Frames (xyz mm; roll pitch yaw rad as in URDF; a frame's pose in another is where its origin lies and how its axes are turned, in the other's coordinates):
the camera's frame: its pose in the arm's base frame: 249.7 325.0 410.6 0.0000 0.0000 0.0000
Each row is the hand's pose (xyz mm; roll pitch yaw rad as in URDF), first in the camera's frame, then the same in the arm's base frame.
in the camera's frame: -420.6 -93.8 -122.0 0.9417 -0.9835 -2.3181
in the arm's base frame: -170.9 231.2 288.6 0.9417 -0.9835 -2.3181
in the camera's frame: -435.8 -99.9 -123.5 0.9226 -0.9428 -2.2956
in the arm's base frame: -186.1 225.1 287.1 0.9226 -0.9428 -2.2956
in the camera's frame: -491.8 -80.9 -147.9 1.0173 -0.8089 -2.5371
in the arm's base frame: -242.1 244.1 262.7 1.0173 -0.8089 -2.5371
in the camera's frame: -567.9 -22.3 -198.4 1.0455 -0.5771 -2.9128
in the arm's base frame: -318.2 302.7 212.2 1.0455 -0.5771 -2.9128
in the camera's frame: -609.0 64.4 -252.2 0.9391 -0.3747 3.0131
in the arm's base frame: -359.3 389.4 158.4 0.9391 -0.3747 3.0131
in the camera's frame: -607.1 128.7 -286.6 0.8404 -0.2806 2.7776
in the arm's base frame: -357.4 453.7 124.0 0.8404 -0.2806 2.7776
